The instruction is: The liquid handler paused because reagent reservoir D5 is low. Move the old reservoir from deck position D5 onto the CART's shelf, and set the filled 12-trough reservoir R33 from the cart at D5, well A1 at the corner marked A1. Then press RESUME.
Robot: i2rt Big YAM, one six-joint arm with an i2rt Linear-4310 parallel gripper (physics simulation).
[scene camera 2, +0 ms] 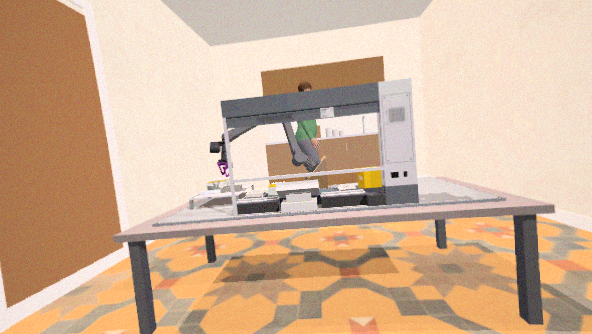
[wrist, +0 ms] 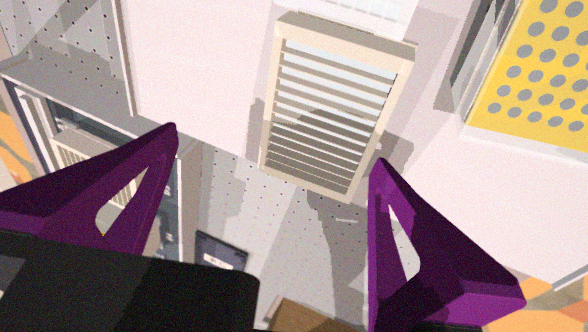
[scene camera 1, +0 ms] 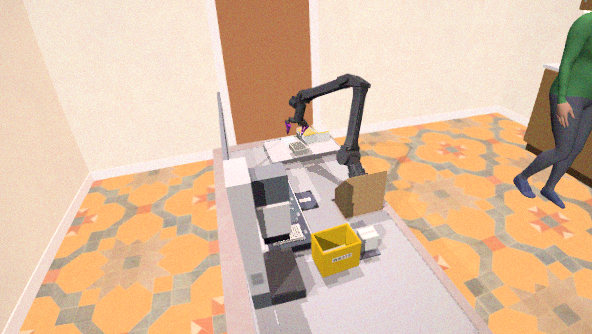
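Seen in the pictures: gripper, fingertip midpoint: (scene camera 2: pixel 225 176) (wrist: pixel 277 149) (scene camera 1: pixel 294 134); arm's base, origin of the base link: (scene camera 1: pixel 358 180).
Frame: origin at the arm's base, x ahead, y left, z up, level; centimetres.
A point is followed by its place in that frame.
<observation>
A beige reservoir with parallel troughs (wrist: pixel 382 55) @[x 22.7, y -58.7, z -5.2 cm] (scene camera 1: pixel 299 147) @[x 22.9, y -50.4, z -5.6 cm] lies on the white cart top (wrist: pixel 185 65) @[x 35.9, y -48.8, z -8.3 cm] (scene camera 1: pixel 276 152) @[x 37.6, y -52.0, z -8.3 cm]; no label on it is readable. My gripper (wrist: pixel 277 149) @[x 25.1, y -54.9, z 1.8 cm] (scene camera 1: pixel 296 133) @[x 25.1, y -54.9, z 1.8 cm] (scene camera 2: pixel 223 169) @[x 25.1, y -54.9, z 1.8 cm] is open and empty, with its purple fingers wide apart above this reservoir. The reservoir sits nearer the right finger in the wrist view. A second beige slotted piece (wrist: pixel 80 142) @[x 47.8, y -31.0, z -7.5 cm] stands inside the liquid handler (scene camera 2: pixel 300 102) @[x 59.7, y 5.2, z 35.9 cm] (scene camera 1: pixel 240 210) @[x 50.6, y 53.1, z 32.4 cm], partly behind the left finger. Position D5, the A1 mark and RESUME cannot be made out.
A yellow tip rack (wrist: pixel 545 75) @[x 17.3, y -62.7, z -1.3 cm] (scene camera 1: pixel 312 131) @[x 12.4, y -62.8, z -1.3 cm] and a clear tray (wrist: pixel 360 7) @[x 25.2, y -59.7, z -7.5 cm] share the cart. A dark labelled pad (scene camera 1: pixel 306 200) @[x 25.3, y -6.6, z -13.7 cm] (wrist: pixel 220 255) @[x 26.1, y -10.3, z -13.5 cm], a brown panel (scene camera 1: pixel 367 195) @[x -2.5, y 7.2, z -4.3 cm], a yellow waste bin (scene camera 1: pixel 336 250) @[x 20.7, y 41.5, z -1.1 cm] (scene camera 2: pixel 370 178) @[x 27.8, y 34.8, z -5.6 cm] and a white box (scene camera 1: pixel 368 237) @[x 5.8, y 34.6, z -3.9 cm] stand on the bench. A person (scene camera 1: pixel 572 75) (scene camera 2: pixel 306 130) stands beyond.
</observation>
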